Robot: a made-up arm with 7 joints. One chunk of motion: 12 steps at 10 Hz.
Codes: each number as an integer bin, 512 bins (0 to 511) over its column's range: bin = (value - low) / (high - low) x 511, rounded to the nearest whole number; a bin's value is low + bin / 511 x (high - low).
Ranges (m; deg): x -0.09..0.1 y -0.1..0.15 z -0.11..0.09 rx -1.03..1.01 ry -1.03..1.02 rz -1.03..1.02
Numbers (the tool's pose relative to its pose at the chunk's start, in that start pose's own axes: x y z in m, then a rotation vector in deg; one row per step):
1: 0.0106 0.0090 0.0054 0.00 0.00 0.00
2: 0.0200 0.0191 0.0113 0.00 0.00 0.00
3: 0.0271 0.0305 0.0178 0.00 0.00 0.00
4: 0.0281 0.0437 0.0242 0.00 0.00 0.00
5: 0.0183 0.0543 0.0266 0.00 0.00 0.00
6: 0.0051 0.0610 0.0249 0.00 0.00 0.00
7: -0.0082 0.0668 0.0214 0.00 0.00 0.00
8: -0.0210 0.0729 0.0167 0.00 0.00 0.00
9: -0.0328 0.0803 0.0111 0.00 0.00 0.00
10: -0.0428 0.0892 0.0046 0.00 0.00 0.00
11: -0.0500 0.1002 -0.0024 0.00 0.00 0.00
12: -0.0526 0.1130 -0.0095 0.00 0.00 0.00
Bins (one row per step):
1: 271 223 295 258 257 257
2: 296 243 310 258 257 257
3: 315 267 327 258 257 257
4: 318 294 343 258 257 257
5: 291 315 349 258 257 257
6: 256 329 345 258 257 257
7: 220 341 336 258 257 257
8: 186 353 324 258 257 257
9: 154 369 309 258 257 257
10: 127 387 293 258 257 257
11: 108 409 275 258 257 257
12: 101 435 257 258 257 257

